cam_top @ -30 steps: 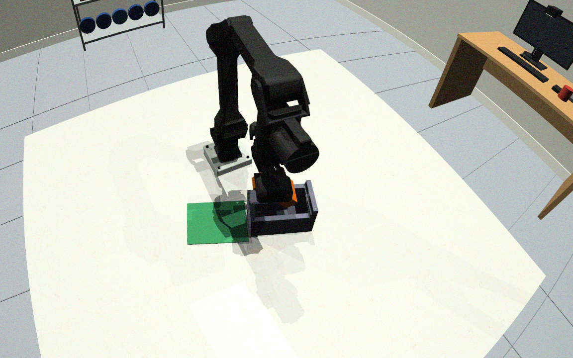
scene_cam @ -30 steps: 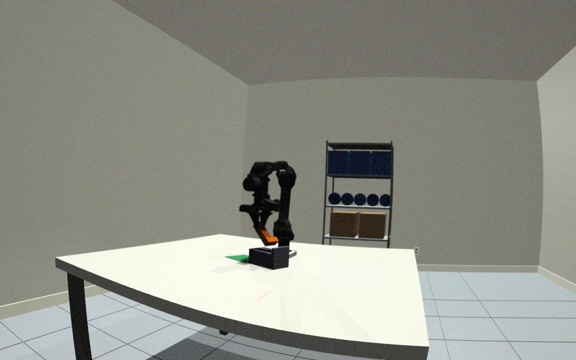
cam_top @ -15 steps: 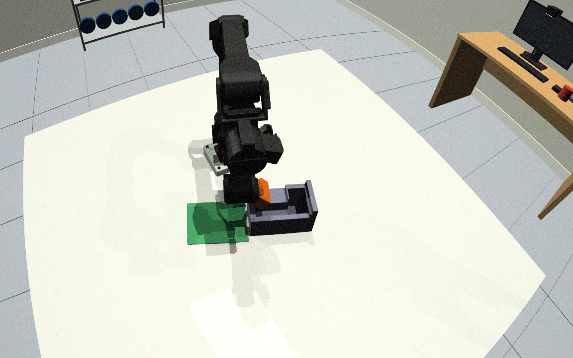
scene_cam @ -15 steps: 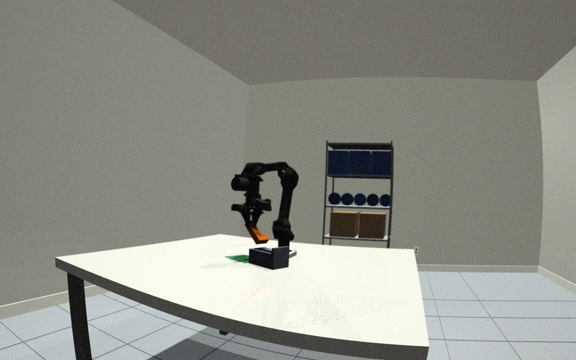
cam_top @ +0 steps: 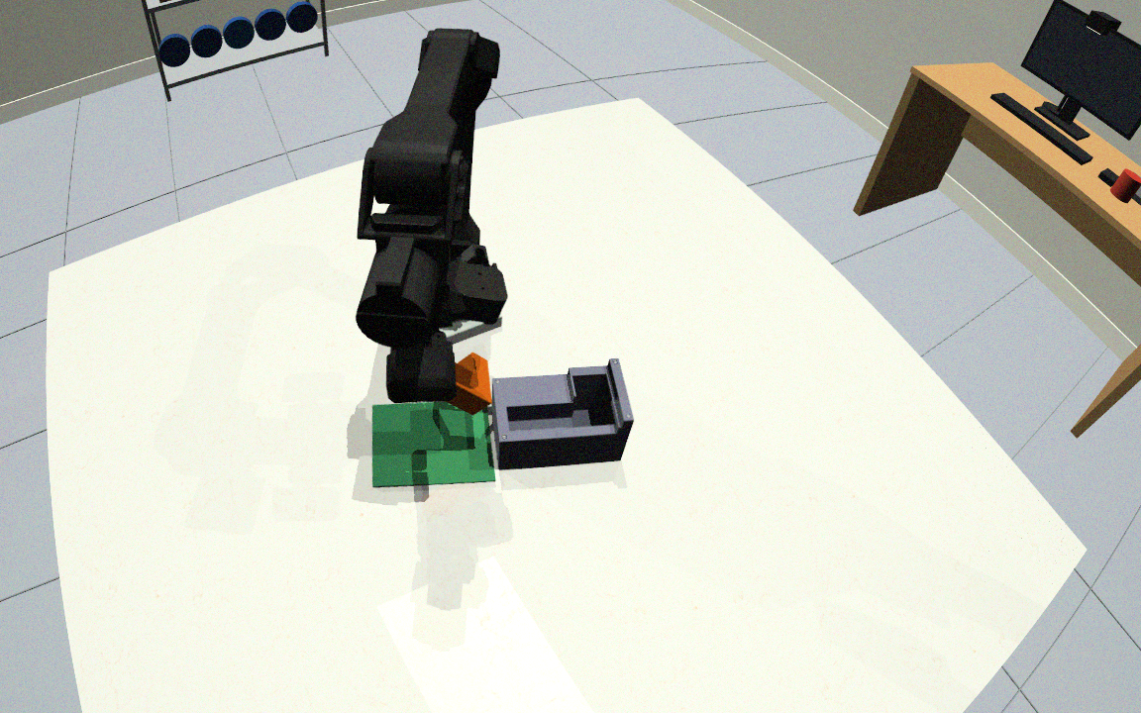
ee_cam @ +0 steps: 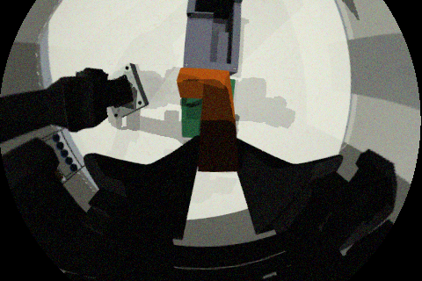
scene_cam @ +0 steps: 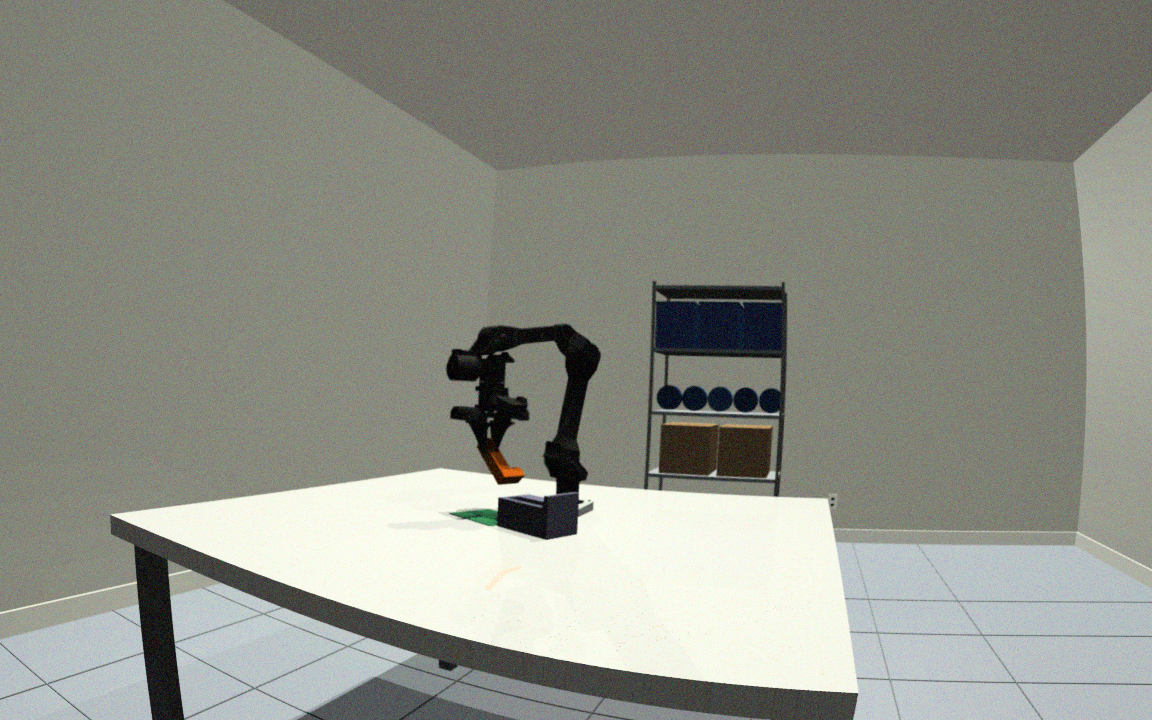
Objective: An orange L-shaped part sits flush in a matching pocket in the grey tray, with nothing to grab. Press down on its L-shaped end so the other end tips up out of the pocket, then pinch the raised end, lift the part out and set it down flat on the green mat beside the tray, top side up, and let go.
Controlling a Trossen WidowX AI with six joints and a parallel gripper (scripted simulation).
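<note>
Right now the green mat is 10 mm behind my gripper tip and 170 mm below it. Also, from my gripper tip: orange L-shaped part (40 mm to the left, 30 mm below).
</note>
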